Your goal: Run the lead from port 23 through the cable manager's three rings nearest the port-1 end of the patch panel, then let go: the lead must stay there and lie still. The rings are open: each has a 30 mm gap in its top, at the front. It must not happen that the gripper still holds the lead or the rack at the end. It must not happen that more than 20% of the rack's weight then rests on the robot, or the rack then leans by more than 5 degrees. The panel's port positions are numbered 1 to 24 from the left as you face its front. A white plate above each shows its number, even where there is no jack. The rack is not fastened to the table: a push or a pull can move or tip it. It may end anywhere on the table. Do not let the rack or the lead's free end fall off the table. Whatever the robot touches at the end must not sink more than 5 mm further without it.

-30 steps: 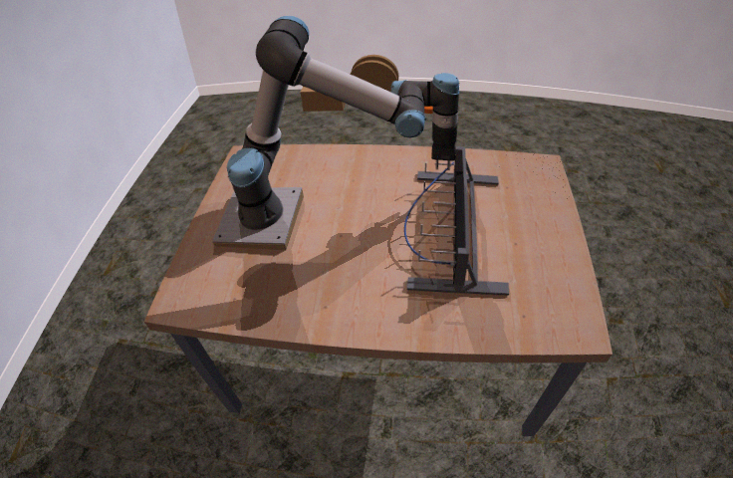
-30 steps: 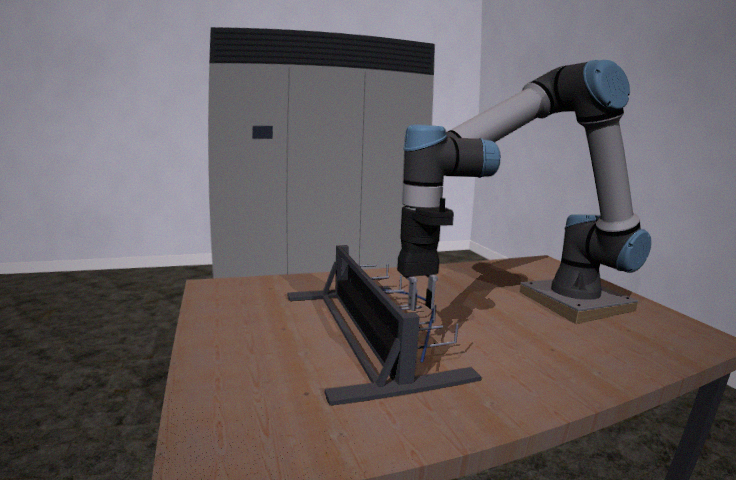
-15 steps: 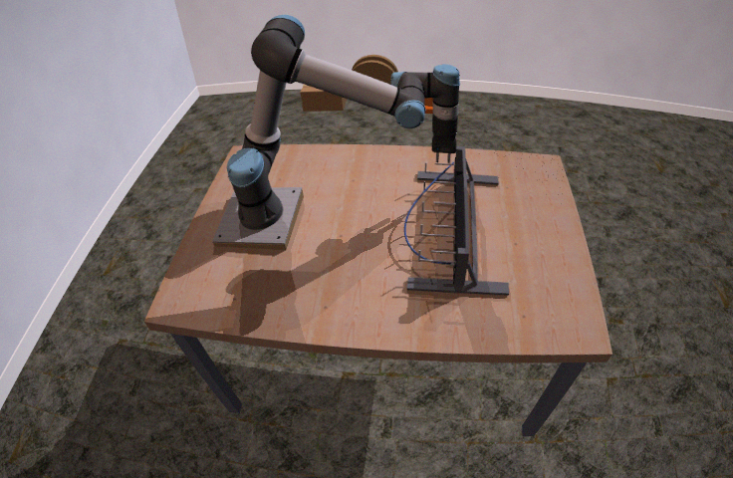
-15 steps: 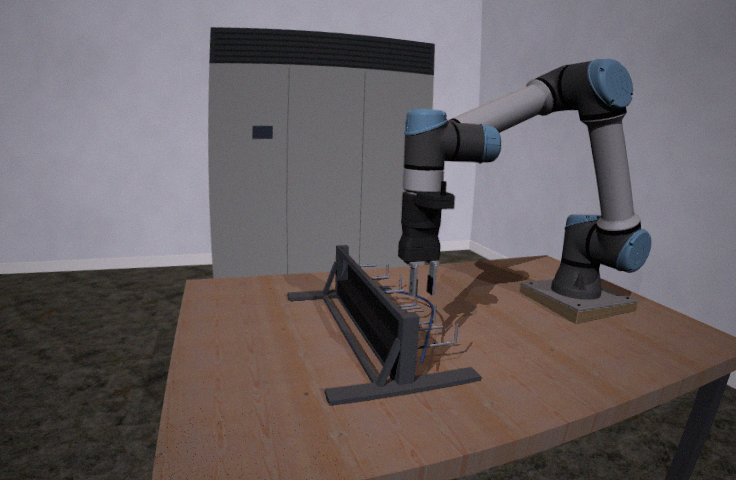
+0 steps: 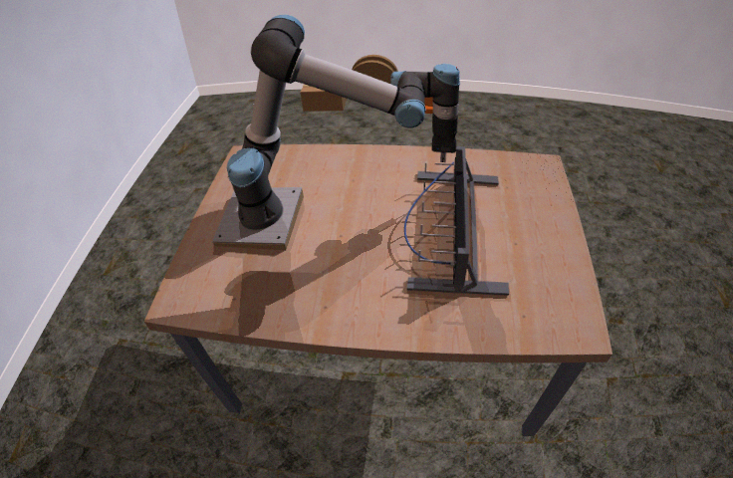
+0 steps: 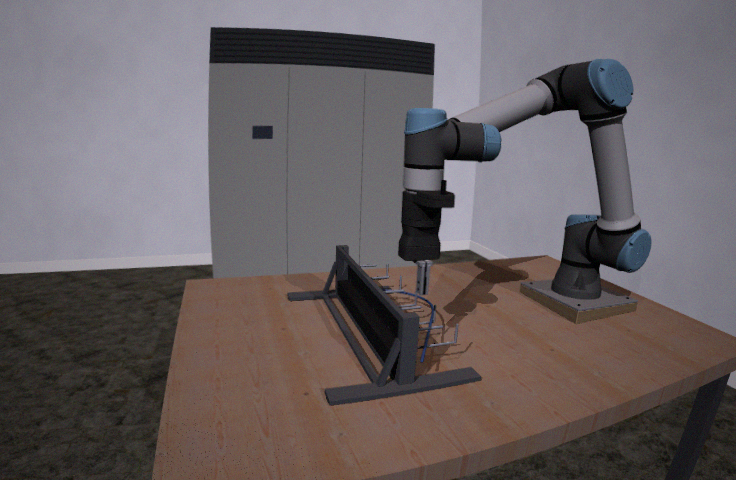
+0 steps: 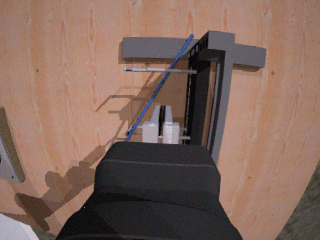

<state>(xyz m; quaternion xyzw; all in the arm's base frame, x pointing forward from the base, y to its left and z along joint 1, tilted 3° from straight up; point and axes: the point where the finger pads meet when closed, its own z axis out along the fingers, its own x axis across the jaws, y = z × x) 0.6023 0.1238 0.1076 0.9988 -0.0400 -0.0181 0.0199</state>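
The dark rack lies 150 mm to the right of my hand, 100 mm below it and 50 mm ahead of it.
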